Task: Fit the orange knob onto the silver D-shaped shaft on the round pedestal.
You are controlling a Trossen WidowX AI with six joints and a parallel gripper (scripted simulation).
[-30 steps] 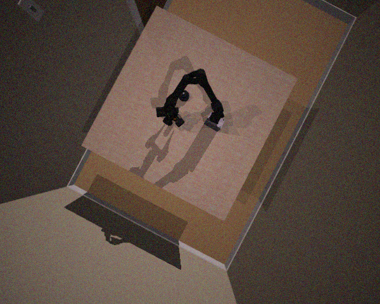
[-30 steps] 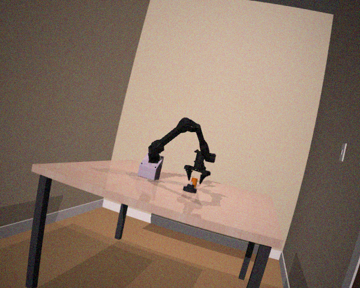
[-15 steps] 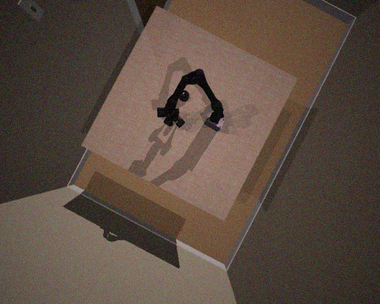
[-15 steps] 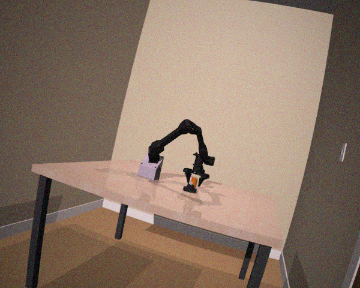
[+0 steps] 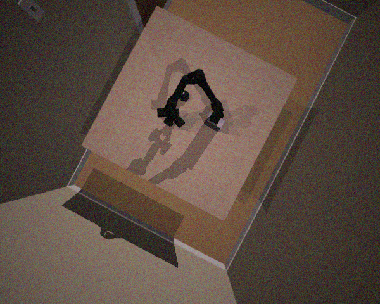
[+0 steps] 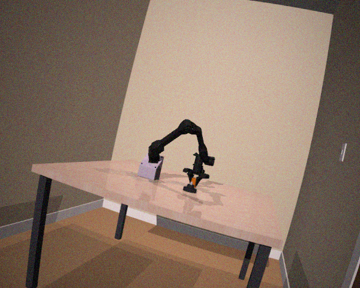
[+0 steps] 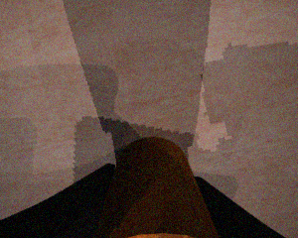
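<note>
The dark round pedestal lies 20 cm to the right of my gripper tip and 2 cm above it. Also, from my gripper tip: orange knob: 3 cm above.
</note>
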